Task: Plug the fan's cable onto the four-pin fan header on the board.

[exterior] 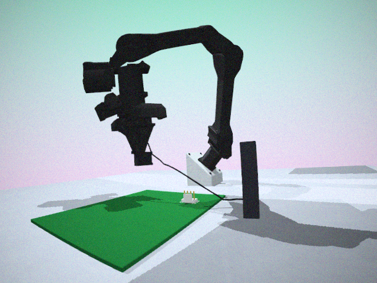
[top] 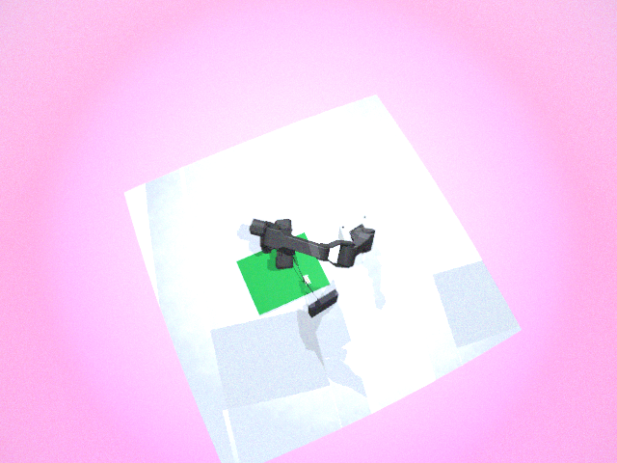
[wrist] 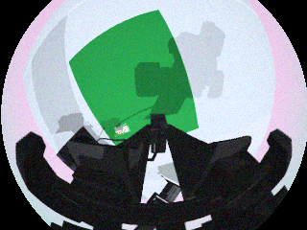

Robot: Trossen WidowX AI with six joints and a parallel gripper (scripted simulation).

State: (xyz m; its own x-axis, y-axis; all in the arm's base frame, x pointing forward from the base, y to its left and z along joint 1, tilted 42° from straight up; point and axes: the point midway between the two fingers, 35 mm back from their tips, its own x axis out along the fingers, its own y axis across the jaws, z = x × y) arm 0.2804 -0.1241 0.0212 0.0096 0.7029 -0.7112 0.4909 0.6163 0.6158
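Right now my gripper tip is 1 cm past the black fan plug and 1 cm to the right of it. The rest, counted from my gripper tip: green board (5 cm ahead, 3 cm to the left, 12 cm below); fan (1 cm behind, 23 cm to the left, 4 cm below).
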